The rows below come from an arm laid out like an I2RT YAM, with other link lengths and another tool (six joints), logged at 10 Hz.
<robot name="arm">
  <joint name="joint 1" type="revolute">
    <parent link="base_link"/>
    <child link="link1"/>
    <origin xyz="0 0 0.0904"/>
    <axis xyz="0 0 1"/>
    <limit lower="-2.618" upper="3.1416"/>
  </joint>
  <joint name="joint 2" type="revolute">
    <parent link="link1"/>
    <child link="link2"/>
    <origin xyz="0.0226 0.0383 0.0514" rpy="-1.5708 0 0"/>
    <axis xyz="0 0 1"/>
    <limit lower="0" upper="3.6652"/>
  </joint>
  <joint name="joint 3" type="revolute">
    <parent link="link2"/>
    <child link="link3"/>
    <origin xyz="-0.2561 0 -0.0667" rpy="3.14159 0 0"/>
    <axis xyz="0 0 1"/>
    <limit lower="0" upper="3.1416"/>
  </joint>
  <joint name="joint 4" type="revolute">
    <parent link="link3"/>
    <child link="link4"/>
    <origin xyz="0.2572 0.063 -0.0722"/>
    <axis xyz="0 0 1"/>
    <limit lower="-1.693" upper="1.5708"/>
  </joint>
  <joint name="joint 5" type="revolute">
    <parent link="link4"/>
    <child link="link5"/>
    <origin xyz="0.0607 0.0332 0.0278" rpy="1.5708 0 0"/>
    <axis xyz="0 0 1"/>
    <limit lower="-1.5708" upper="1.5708"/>
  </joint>
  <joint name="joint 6" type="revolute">
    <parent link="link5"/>
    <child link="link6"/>
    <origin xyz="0.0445 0 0.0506" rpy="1.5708 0 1.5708"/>
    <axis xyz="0 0 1"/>
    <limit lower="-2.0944" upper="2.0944"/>
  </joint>
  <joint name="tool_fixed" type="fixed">
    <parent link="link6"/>
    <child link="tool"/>
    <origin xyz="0.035 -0.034 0.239" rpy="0 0.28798 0.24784"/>
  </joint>
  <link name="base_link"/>
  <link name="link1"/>
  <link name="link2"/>
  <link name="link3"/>
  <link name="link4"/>
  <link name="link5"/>
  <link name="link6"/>
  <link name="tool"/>
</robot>
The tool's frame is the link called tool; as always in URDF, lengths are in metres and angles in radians.
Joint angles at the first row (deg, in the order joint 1, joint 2, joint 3, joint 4, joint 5, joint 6):
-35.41, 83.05, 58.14, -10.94, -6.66, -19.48
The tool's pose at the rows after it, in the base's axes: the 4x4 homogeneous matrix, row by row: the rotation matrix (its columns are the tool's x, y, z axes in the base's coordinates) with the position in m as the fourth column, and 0 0 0 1 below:
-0.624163 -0.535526 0.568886 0.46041; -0.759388 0.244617 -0.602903 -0.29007; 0.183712 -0.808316 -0.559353 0.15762; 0 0 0 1
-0.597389 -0.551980 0.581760 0.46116; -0.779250 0.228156 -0.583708 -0.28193; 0.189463 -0.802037 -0.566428 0.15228; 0 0 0 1
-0.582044 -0.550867 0.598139 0.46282; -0.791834 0.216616 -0.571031 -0.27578; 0.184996 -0.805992 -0.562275 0.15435; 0 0 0 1
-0.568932 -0.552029 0.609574 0.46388; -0.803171 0.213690 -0.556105 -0.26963; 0.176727 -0.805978 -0.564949 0.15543; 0 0 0 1
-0.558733 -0.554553 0.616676 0.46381; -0.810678 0.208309 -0.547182 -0.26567; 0.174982 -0.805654 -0.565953 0.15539; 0 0 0 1
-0.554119 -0.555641 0.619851 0.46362; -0.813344 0.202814 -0.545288 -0.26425; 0.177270 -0.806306 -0.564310 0.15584; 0 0 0 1
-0.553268 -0.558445 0.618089 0.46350; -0.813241 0.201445 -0.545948 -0.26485; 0.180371 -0.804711 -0.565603 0.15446; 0 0 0 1
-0.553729 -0.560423 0.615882 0.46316; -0.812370 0.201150 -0.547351 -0.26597; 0.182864 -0.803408 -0.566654 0.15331; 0 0 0 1
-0.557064 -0.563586 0.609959 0.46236; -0.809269 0.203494 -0.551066 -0.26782; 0.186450 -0.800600 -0.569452 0.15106; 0 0 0 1
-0.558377 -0.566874 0.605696 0.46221; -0.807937 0.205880 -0.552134 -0.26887; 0.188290 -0.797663 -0.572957 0.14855; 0 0 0 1
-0.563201 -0.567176 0.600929 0.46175; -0.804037 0.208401 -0.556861 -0.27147; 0.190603 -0.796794 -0.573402 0.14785; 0 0 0 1
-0.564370 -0.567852 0.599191 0.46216; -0.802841 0.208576 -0.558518 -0.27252; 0.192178 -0.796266 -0.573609 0.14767; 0 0 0 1
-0.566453 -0.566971 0.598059 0.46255; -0.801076 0.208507 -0.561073 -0.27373; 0.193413 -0.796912 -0.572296 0.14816; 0 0 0 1
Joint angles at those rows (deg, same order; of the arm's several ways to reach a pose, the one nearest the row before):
-35.41, 82.93, 57.06, -10.51, -7.09, -20.62
-35.48, 82.68, 56.34, -10.78, -8.44, -22.02
-35.49, 82.04, 55.85, -10.69, -9.57, -22.56
-35.45, 81.55, 55.77, -11.24, -10.62, -22.75
-35.50, 81.15, 55.48, -11.49, -11.30, -23.14
-35.52, 80.91, 55.28, -11.50, -11.49, -23.46
-35.56, 81.09, 55.29, -11.47, -11.43, -23.65
-35.66, 81.26, 55.31, -11.43, -11.36, -23.79
-35.68, 81.53, 55.31, -11.38, -11.01, -23.79
-35.68, 81.88, 55.36, -11.34, -10.81, -23.78
-35.77, 82.15, 55.50, -11.25, -10.51, -23.71
-35.76, 82.37, 55.70, -11.25, -10.36, -23.71
-35.75, 82.52, 55.85, -11.16, -10.20, -23.68

